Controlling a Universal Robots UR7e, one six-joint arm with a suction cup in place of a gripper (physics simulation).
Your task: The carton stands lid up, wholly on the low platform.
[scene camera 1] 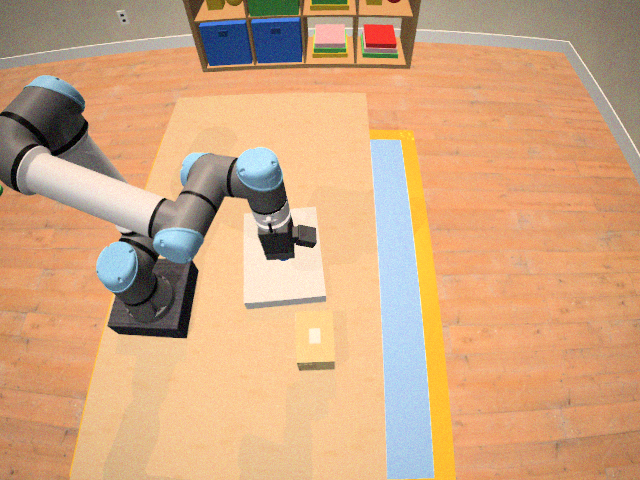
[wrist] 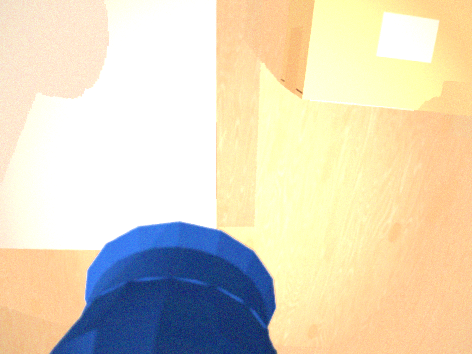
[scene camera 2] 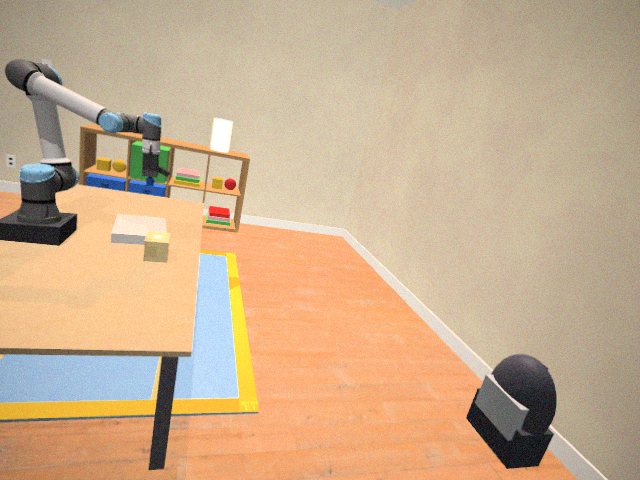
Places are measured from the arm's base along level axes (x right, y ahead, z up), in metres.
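Where they show: end effector, tool point: (wrist: 180,305) (scene camera 2: 149,185); arm's base, origin of the base link: (scene camera 1: 151,299) (scene camera 2: 40,219).
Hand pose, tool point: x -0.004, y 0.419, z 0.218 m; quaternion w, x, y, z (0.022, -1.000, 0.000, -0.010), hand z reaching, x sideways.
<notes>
Each offset is from my tool point to the top centre of the thing. Level surfaces: height alone.
The yellow-tan carton @[dx +0.137, dy +0.058, dz -0.202 m] (scene camera 1: 314,352) (scene camera 2: 156,250) (wrist: 345,55) stands on the table, off the platform, near its front right corner in scene camera 1. Its top face bears a white square label. A gap of table shows between carton and platform in the wrist view. The low white platform @[dx -0.153, dy -0.032, dz -0.249 m] (scene camera 1: 284,289) (scene camera 2: 129,226) (wrist: 160,150) lies flat on the table and bears nothing. My gripper, a blue suction cup (scene camera 1: 283,258) (scene camera 2: 149,181) (wrist: 180,255), points down, is open and holds nothing. It hangs well above table height, as scene camera 2 shows.
The arm's black base (scene camera 1: 180,310) (scene camera 2: 38,227) stands on the table @[dz -0.297 m] (scene camera 1: 217,403) (scene camera 2: 103,310) left of the platform. A blue mat with a yellow border (scene camera 1: 400,310) (scene camera 2: 214,310) lies on the floor beside the table. A shelf unit (scene camera 1: 310,66) (scene camera 2: 243,191) stands behind.
</notes>
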